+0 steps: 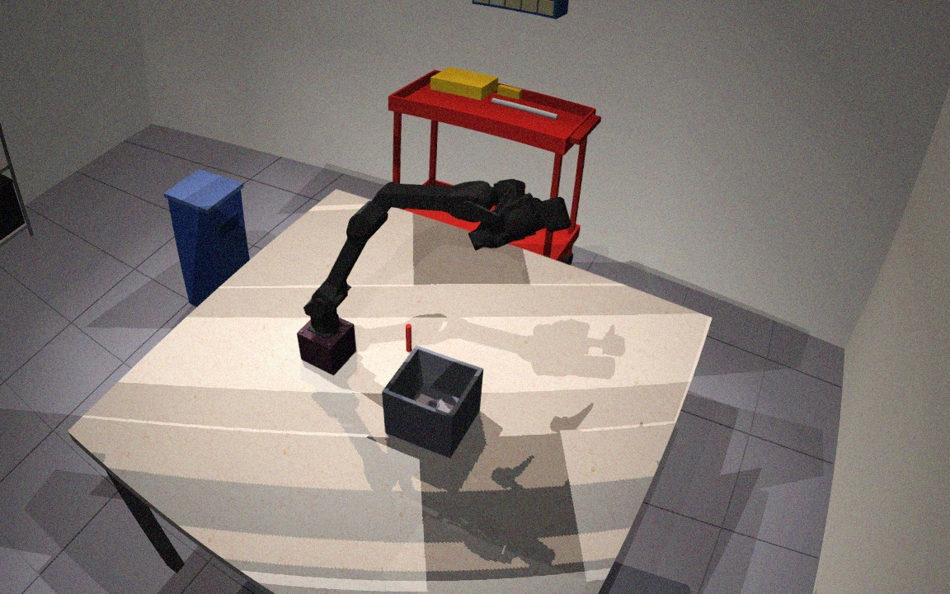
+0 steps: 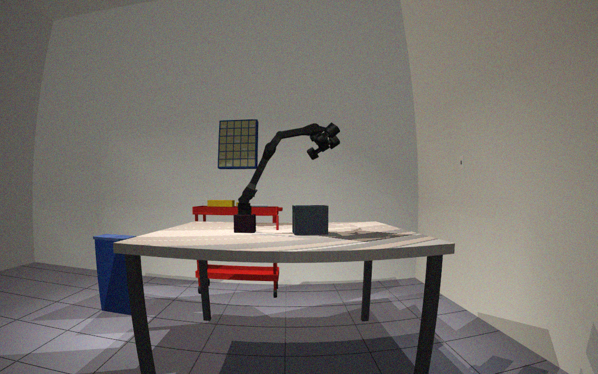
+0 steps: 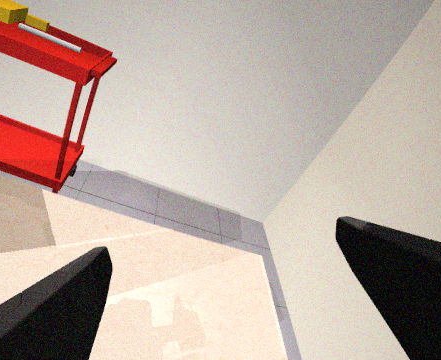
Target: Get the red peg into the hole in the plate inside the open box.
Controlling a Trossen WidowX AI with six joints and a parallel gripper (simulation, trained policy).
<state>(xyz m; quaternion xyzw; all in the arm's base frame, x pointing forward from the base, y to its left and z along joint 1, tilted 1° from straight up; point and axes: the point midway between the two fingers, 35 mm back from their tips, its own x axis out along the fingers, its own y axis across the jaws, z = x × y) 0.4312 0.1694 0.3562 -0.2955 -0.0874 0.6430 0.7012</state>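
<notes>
My gripper tip is 27 cm past the red peg, 9 cm to the left of it and 39 cm above it. Round my gripper tip: pale plate (10 cm behind, 27 cm to the right, 39 cm below).
</notes>
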